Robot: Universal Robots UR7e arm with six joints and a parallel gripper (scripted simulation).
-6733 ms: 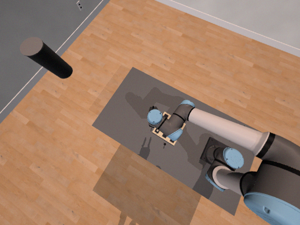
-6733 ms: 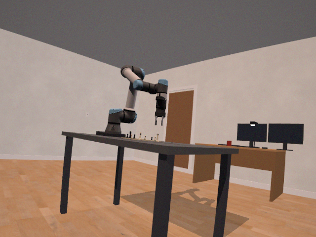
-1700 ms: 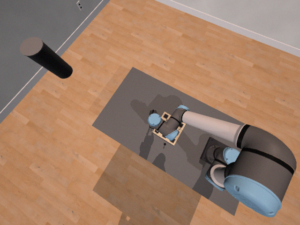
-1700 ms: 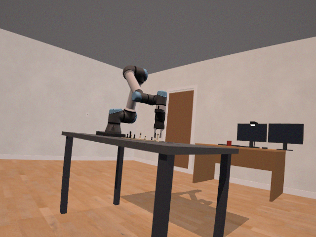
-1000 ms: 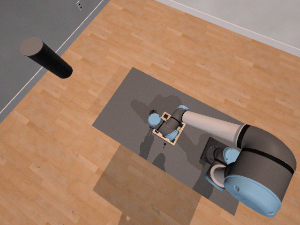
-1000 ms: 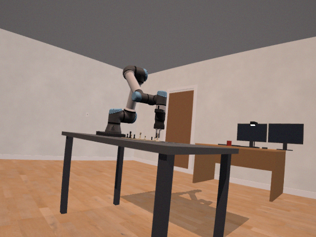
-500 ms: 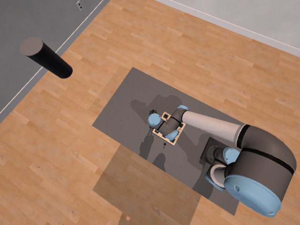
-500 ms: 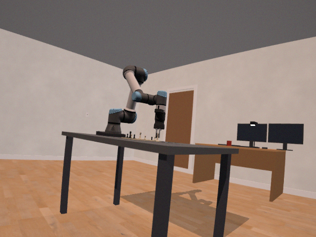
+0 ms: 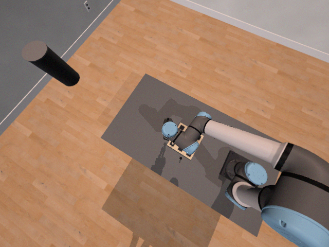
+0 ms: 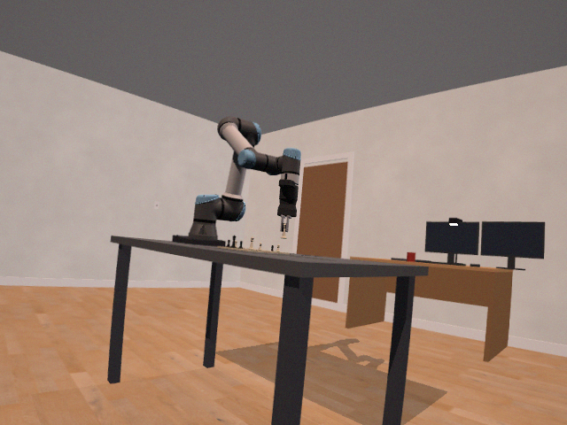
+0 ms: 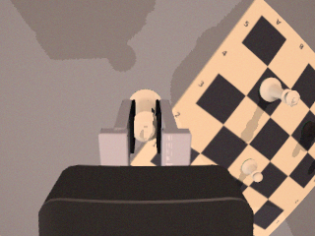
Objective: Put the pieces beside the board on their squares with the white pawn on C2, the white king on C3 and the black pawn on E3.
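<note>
Right now the chessboard is 140 mm behind my hand, 10 mm to the right of it and 100 mm below it. Round my hand: large black piece 200 mm behind, 80 mm to the right, 80 mm below; white piece 10 mm below.
</note>
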